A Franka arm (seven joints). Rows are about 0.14 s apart.
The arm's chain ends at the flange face. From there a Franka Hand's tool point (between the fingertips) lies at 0.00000 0.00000 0.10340 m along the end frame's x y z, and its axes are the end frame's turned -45 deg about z.
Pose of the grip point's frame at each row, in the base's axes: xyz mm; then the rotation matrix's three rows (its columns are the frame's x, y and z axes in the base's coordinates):
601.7 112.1 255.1; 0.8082 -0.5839 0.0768; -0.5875 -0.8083 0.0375; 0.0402 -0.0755 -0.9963
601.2 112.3 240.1; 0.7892 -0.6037 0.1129; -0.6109 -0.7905 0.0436; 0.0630 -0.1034 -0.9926
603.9 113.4 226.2; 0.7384 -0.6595 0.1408; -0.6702 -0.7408 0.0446; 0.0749 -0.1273 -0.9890
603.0 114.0 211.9; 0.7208 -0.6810 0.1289; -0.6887 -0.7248 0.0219; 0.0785 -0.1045 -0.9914
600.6 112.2 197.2; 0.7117 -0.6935 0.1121; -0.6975 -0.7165 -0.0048; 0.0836 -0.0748 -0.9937
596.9 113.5 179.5; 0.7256 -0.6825 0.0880; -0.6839 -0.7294 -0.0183; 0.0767 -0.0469 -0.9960
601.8 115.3 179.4; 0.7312 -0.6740 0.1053; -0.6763 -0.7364 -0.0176; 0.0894 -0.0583 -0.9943
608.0 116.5 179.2; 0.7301 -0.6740 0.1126; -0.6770 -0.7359 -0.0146; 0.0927 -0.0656 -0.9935
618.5 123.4 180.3; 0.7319 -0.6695 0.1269; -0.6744 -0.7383 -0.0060; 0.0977 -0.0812 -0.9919
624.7 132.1 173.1; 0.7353 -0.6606 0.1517; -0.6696 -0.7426 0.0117; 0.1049 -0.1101 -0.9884
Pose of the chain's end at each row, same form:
593.8 108.2 358.1; 0.1586 -0.9844 0.0768; -0.9870 -0.1561 0.0375; -0.0250 -0.0818 -0.9963
589.5 107.8 342.7; 0.1312 -0.9849 0.1129; -0.9909 -0.1270 0.0436; -0.0286 -0.1177 -0.9926
589.3 108.8 328.5; 0.0558 -0.9885 0.1408; -0.9977 -0.0499 0.0446; -0.0371 -0.1430 -0.9890
589.7 111.7 314.4; 0.0281 -0.9912 0.1289; -0.9995 -0.0255 0.0219; -0.0184 -0.1294 -0.9914
589.0 112.7 299.9; 0.0129 -0.9936 0.1121; -0.9998 -0.0134 -0.0048; 0.0062 -0.1120 -0.9937
587.8 115.4 282.5; 0.0305 -0.9957 0.0880; -0.9994 -0.0322 -0.0183; 0.0211 -0.0874 -0.9960
590.9 117.1 282.2; 0.0404 -0.9936 0.1053; -0.9989 -0.0425 -0.0176; 0.0220 -0.1044 -0.9943
596.4 118.0 281.9; 0.0397 -0.9928 0.1126; -0.9991 -0.0416 -0.0146; 0.0192 -0.1119 -0.9935
605.4 124.0 282.9; 0.0441 -0.9909 0.1269; -0.9989 -0.0452 -0.0060; 0.0117 -0.1265 -0.9919
609.0 130.9 275.3; 0.0528 -0.9871 0.1517; -0.9986 -0.0516 0.0117; -0.0037 -0.1520 -0.9884

